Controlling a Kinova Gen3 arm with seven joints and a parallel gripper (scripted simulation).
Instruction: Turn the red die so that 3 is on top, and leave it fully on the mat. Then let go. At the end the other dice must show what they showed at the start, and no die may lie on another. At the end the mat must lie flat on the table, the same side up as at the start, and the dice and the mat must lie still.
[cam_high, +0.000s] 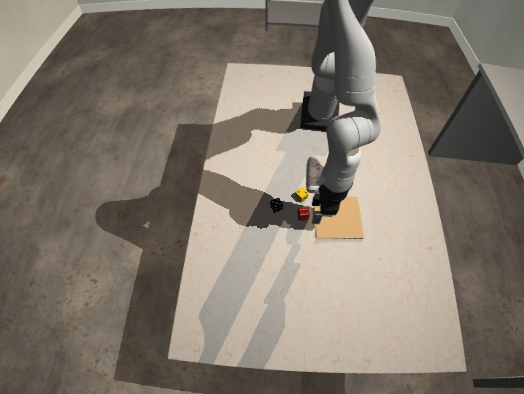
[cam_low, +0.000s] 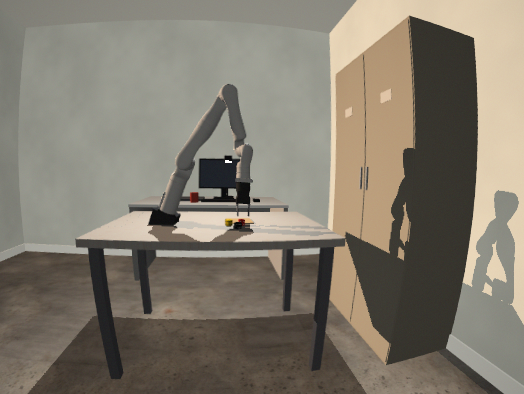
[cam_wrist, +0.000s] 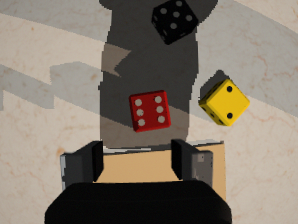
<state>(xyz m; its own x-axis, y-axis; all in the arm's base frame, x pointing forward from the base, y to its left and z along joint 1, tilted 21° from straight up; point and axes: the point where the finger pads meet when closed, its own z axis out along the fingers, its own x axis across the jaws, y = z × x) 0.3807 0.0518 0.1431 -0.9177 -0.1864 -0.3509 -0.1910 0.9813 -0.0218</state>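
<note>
My gripper is now 30 mm to the left of the red die and 40 mm above it. From my hand the other things lie so: tan mat (30 mm behind, 70 mm to the left, 60 mm below); black die (10 mm behind, 120 mm to the right, 40 mm below); yellow die (70 mm behind, 50 mm to the right, 40 mm below).
</note>
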